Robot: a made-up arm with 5 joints.
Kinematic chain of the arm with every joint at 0, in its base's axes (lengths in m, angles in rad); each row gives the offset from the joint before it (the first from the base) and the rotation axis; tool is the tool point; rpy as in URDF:
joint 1: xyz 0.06 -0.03 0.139 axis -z
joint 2: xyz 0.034 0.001 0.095 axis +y
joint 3: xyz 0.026 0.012 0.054 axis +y
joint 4: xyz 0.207 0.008 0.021 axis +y
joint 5: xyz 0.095 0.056 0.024 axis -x
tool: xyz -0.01 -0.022 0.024 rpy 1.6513 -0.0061 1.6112
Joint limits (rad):
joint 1: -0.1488..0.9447
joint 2: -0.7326..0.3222
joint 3: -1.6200..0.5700
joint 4: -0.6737..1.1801
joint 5: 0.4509..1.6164
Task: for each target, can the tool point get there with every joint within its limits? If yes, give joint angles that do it. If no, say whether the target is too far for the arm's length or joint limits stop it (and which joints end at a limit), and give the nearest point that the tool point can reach.
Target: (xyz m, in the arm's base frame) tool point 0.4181 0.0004 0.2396
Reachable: yes | joints 0.1247 0.1140 0.3975 -0.3055 0.6706
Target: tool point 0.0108 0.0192 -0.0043
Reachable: no: joint limits stop it (at a limit: joint 1, joint 2, joint 3, joint 4, joint 5) | nearest point 0.2630 0.1035 0.0329 | short by 0.269 m
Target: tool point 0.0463 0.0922 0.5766
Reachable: yes | joints 0.8482 -0.6399 -1.2758 0.5901 0.5413
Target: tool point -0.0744 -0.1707 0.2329
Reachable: no: joint limits stop it (at a limit: joint 1, joint 2, joint 3, joint 4, joint 5) | nearest point -0.1818 0.0022 0.3786 | short by 0.250 m
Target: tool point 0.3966 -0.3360 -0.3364
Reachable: no: too far | nearest point 0.2800 -0.1994 0.0370 | short by 0.414 m
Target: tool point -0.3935 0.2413 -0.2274
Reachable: no: too far | nearest point -0.1531 0.0975 0.3776 | short by 0.667 m
